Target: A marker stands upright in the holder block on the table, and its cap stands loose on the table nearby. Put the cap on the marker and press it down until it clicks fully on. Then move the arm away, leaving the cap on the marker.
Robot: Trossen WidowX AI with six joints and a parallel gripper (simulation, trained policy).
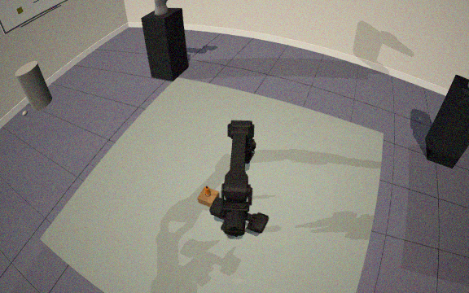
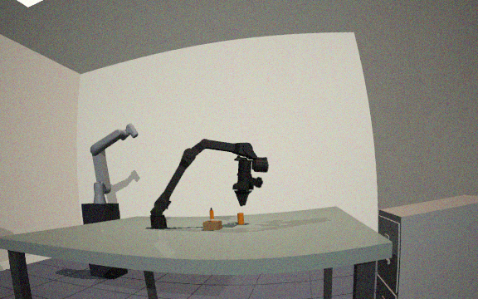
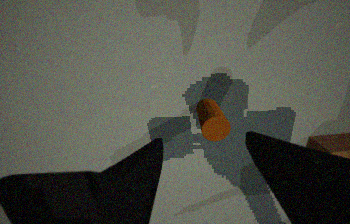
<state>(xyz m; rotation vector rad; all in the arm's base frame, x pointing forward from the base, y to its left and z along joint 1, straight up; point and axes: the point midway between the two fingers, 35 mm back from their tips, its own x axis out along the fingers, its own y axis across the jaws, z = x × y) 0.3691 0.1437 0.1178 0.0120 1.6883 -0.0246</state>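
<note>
Right now my gripper tip is 60 mm above the orange cap, 20 mm to the left of it and 10 mm past it. The rest, counted from my gripper tip: wooden holder block: 180 mm to the right, 100 mm behind, 70 mm below.
</note>
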